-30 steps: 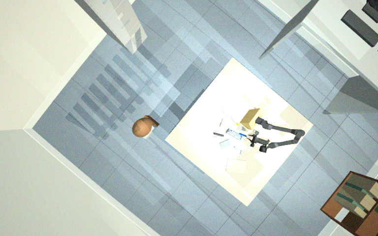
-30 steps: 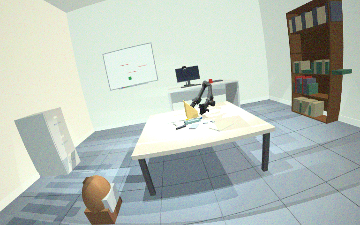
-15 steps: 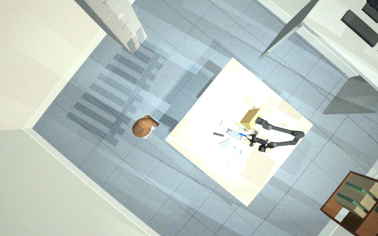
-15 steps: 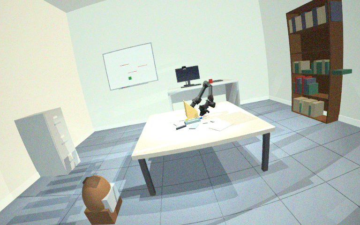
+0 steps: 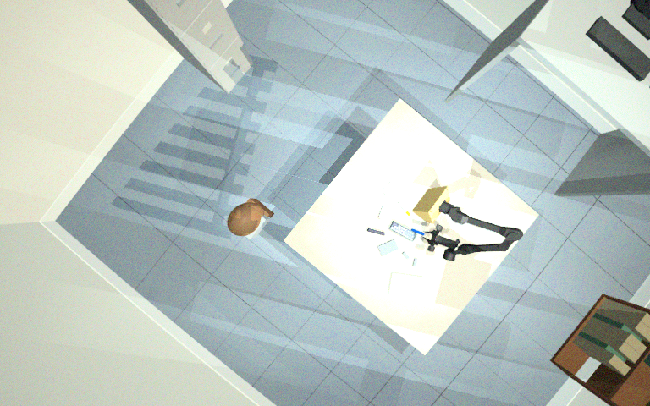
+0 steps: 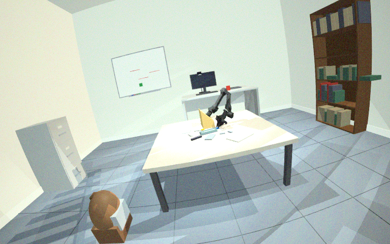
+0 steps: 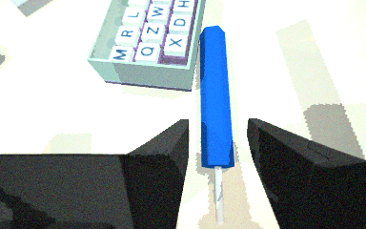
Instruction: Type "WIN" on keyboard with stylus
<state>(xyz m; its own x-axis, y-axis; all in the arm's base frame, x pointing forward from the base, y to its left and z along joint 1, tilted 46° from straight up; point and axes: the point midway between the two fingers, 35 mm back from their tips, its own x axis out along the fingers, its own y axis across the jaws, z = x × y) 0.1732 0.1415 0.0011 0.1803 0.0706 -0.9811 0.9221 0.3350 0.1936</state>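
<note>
Right now my gripper tip is 10 mm to the right of the blue stylus and 10 mm above it. Round my gripper tip: W key 70 mm ahead, 70 mm to the right, 10 mm below; small block 190 mm ahead, 30 mm to the left, 10 mm below; yellow-tipped marker 40 mm behind, 190 mm to the right, 10 mm below.
</note>
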